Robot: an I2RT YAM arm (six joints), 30 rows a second.
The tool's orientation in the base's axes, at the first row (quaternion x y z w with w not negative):
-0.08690 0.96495 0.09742 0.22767
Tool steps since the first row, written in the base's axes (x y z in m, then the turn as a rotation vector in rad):
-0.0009 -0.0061 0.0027 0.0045 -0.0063 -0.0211
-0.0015 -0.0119 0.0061 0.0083 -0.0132 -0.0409
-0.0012 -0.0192 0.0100 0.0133 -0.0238 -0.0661
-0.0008 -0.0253 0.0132 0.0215 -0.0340 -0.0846
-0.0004 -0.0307 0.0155 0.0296 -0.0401 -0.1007
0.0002 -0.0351 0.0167 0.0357 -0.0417 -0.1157
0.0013 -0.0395 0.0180 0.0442 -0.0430 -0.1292
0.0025 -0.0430 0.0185 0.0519 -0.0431 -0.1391
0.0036 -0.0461 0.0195 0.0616 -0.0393 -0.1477
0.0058 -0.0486 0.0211 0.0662 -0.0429 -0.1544
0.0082 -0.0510 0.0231 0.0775 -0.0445 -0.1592
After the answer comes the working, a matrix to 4 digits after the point.
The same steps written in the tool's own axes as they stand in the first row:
0.0003 -0.0053 -0.0041 0.0064 -0.0102 0.0190
0.0000 -0.0103 -0.0087 0.0130 -0.0206 0.0364
-0.0011 -0.0168 -0.0136 0.0214 -0.0356 0.0582
-0.0022 -0.0223 -0.0177 0.0239 -0.0500 0.0756
-0.0029 -0.0273 -0.0208 0.0248 -0.0600 0.0917
-0.0035 -0.0315 -0.0226 0.0265 -0.0650 0.1071
-0.0045 -0.0358 -0.0242 0.0253 -0.0701 0.1222
-0.0053 -0.0393 -0.0250 0.0231 -0.0733 0.1342
-0.0064 -0.0424 -0.0261 0.0180 -0.0729 0.1467
-0.0087 -0.0450 -0.0271 0.0174 -0.0784 0.1537
-0.0115 -0.0476 -0.0284 0.0098 -0.0831 0.1623

The tool's axes in the first row as the columns of a matrix, in the base's axes (rounded; the answer above uses it unrounded):
-0.8812 -0.2121 0.4224
-0.1233 0.9659 0.2276
-0.4563 0.1484 -0.8774

